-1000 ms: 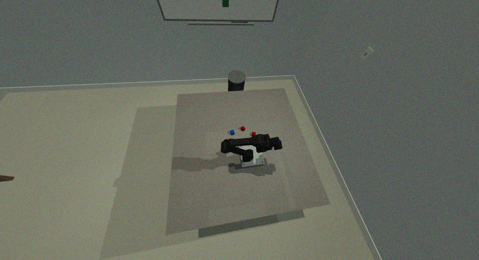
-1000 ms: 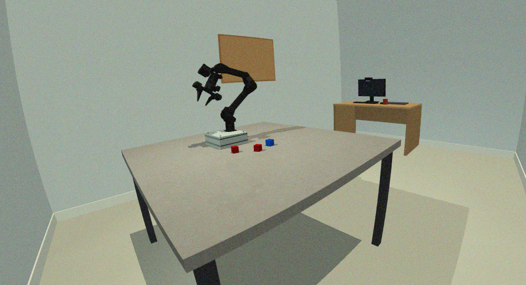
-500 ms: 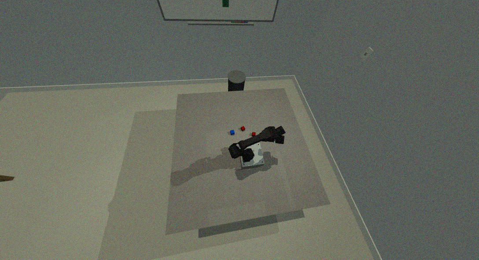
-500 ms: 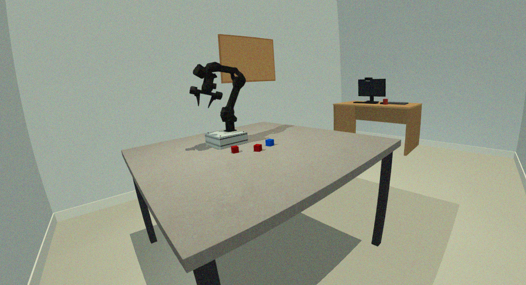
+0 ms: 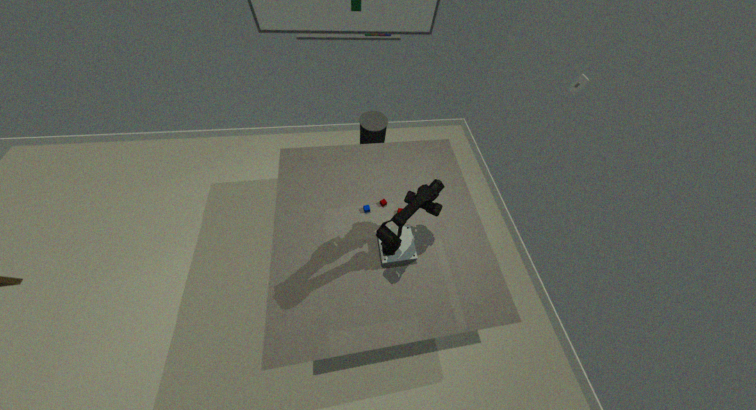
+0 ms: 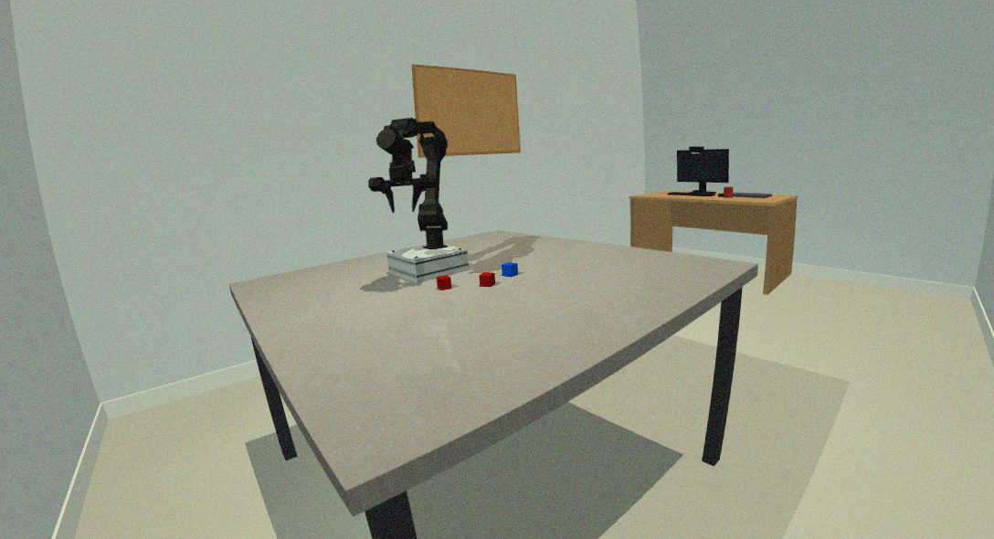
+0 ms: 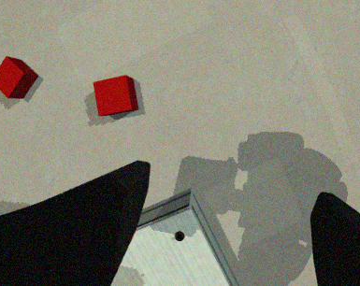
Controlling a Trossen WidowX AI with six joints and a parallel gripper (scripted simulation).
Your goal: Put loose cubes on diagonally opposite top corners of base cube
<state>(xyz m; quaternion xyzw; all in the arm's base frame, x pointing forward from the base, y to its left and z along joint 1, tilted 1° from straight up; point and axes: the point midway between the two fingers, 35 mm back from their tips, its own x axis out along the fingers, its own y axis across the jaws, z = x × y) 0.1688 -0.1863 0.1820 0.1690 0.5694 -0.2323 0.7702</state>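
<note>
Now: gripper tip 11 cm short of the blue cube, 28 cm to the right of it and 21 cm above it.
</note>
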